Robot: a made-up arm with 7 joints. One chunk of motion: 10 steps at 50 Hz.
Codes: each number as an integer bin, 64 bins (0 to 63) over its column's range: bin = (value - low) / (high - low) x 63, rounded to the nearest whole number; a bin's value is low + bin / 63 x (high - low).
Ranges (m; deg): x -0.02..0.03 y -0.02..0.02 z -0.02..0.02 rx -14..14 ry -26..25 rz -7..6
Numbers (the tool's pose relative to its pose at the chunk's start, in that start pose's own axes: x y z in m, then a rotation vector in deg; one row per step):
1: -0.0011 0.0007 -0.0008 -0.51 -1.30 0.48
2: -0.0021 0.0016 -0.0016 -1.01 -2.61 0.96
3: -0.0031 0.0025 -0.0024 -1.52 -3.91 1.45
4: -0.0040 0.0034 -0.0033 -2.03 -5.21 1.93
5: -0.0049 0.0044 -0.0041 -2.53 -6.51 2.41
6: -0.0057 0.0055 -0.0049 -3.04 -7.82 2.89
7: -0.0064 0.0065 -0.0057 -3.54 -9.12 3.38
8: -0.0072 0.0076 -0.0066 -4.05 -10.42 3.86
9: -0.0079 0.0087 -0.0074 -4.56 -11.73 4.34
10: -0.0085 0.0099 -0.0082 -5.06 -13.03 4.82
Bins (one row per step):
1: 24 33 30 30 31 36
2: 23 34 29 29 29 39
3: 21 35 28 28 27 41
4: 20 37 26 27 26 43
5: 19 38 25 26 24 46
6: 18 40 24 25 22 48
7: 17 42 23 24 21 50
8: 16 43 21 22 19 53
9: 15 45 20 21 18 55
10: 14 47 19 20 16 57

